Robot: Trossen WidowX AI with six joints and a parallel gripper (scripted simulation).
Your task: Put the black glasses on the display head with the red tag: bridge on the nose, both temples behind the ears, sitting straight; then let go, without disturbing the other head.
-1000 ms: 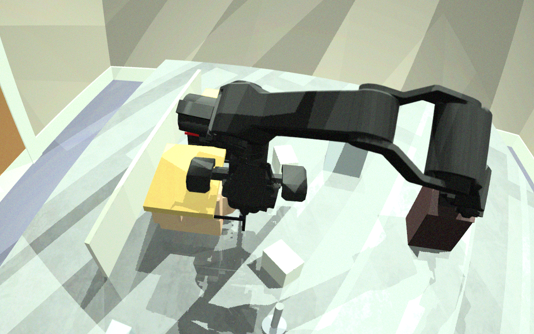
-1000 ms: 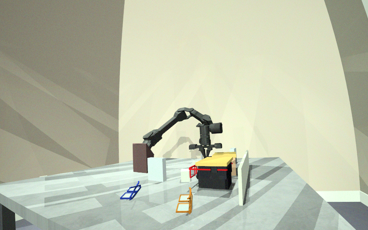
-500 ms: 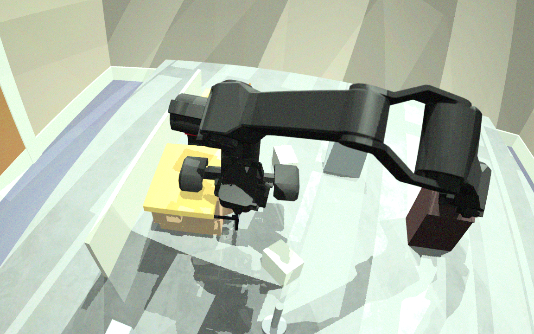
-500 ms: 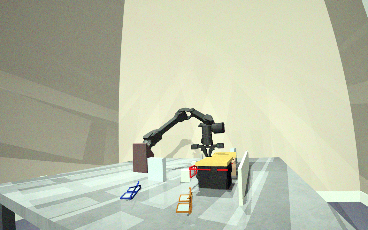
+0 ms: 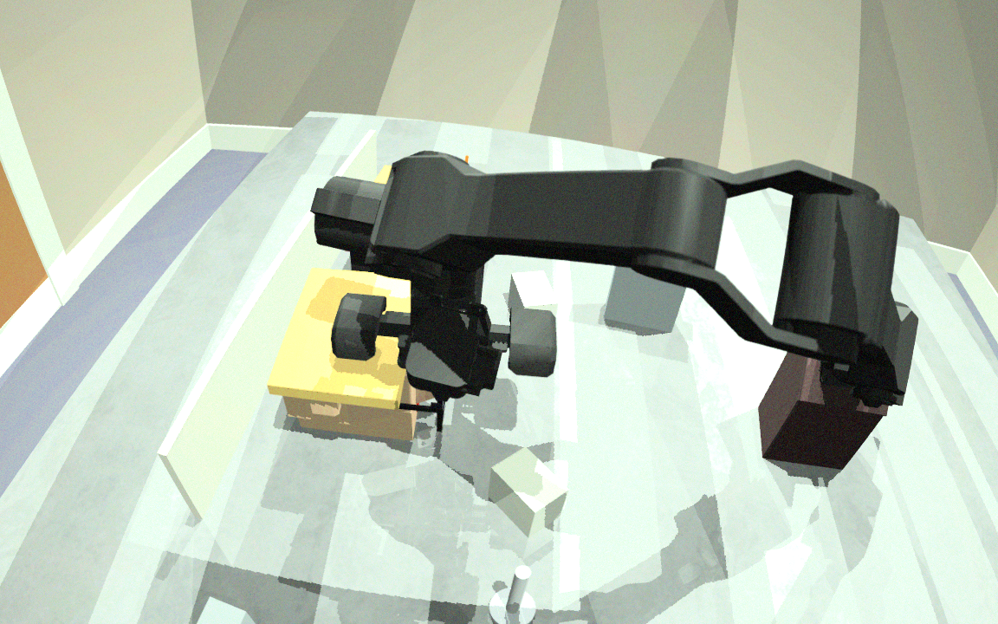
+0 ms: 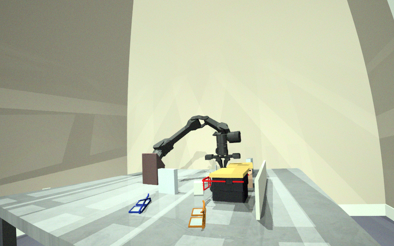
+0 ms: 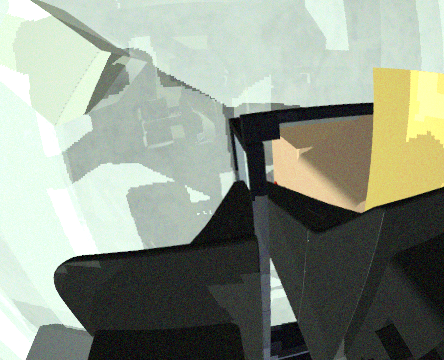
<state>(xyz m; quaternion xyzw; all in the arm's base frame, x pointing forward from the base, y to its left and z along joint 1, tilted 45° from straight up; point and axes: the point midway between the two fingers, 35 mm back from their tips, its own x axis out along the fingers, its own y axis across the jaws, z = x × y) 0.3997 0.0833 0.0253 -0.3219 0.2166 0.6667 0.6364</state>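
Now: gripper tip 70 mm short of the tan display head, 30 mm to the left of it and 10 mm above it. Also, from my gripper tip: white wall panel: 210 mm ahead, 130 mm to the right, 10 mm below; then black display head: 250 mm to the right, 80 mm ahead, 10 mm below; then white peg: 170 mm to the left, 100 mm behind, 40 mm below.
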